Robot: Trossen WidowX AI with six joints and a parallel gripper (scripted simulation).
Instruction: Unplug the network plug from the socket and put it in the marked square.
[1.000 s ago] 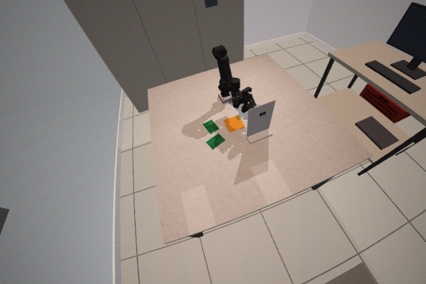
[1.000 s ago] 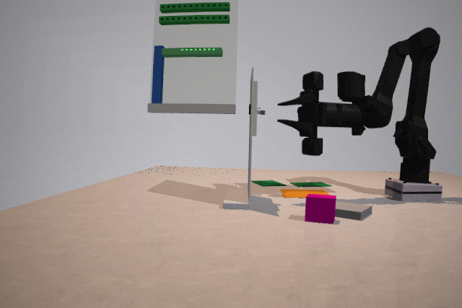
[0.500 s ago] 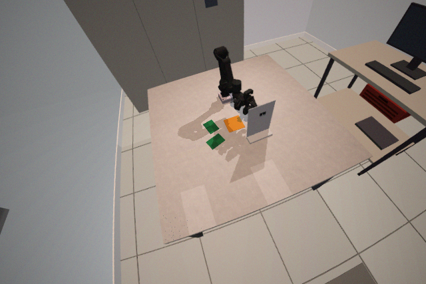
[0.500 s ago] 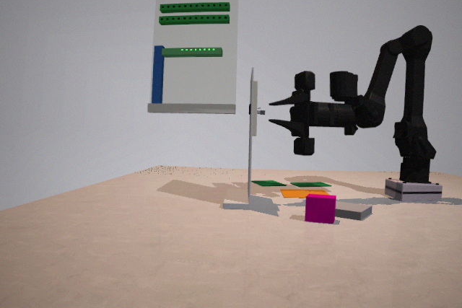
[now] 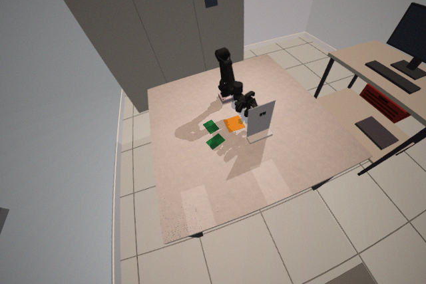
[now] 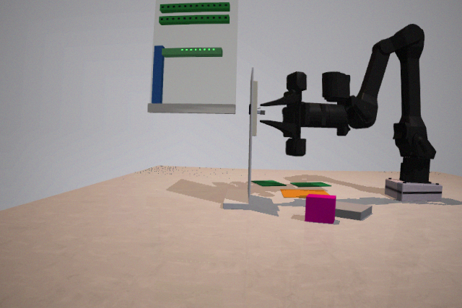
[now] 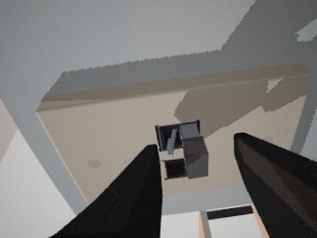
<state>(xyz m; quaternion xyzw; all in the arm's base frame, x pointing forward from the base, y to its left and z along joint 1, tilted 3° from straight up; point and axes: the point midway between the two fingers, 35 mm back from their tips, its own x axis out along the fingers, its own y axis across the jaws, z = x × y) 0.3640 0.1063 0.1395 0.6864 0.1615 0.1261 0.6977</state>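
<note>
The grey network plug lies 10 mm ahead of my gripper tip and 10 mm above it. Round my gripper tip: upright panel 70 mm below, 30 mm ahead, 10 mm to the left; then orange marked square 190 mm below, 130 mm to the right, 110 mm behind; then flat grey block 190 mm below, 170 mm behind, 80 mm to the left.
</note>
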